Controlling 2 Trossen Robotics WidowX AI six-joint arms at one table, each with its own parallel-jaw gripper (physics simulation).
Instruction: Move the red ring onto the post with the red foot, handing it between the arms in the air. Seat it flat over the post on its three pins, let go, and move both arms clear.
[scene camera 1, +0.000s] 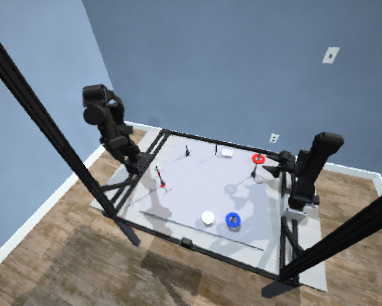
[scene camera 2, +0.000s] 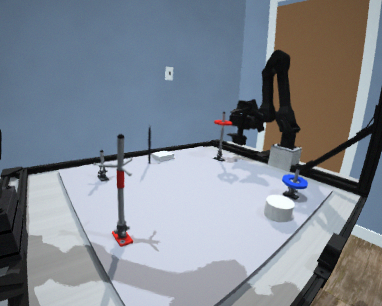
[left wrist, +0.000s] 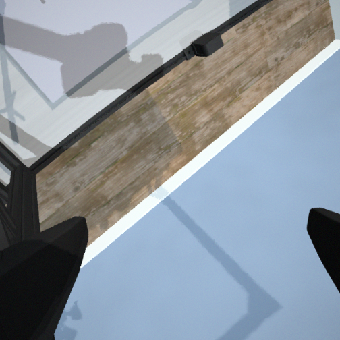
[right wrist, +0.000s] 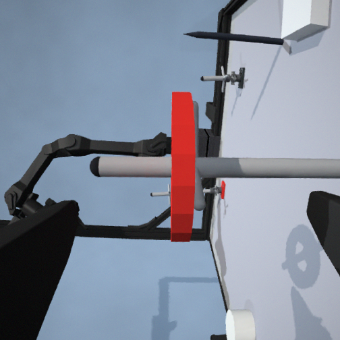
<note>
In view: the left gripper (scene camera 1: 120, 161), the right gripper (scene camera 2: 229, 123) and a red ring (right wrist: 182, 114).
The left gripper is seen too in the left wrist view (left wrist: 197, 223). The right gripper is seen too in the right wrist view (right wrist: 193, 207). The left wrist view does not show the red ring: it is out of frame.
</note>
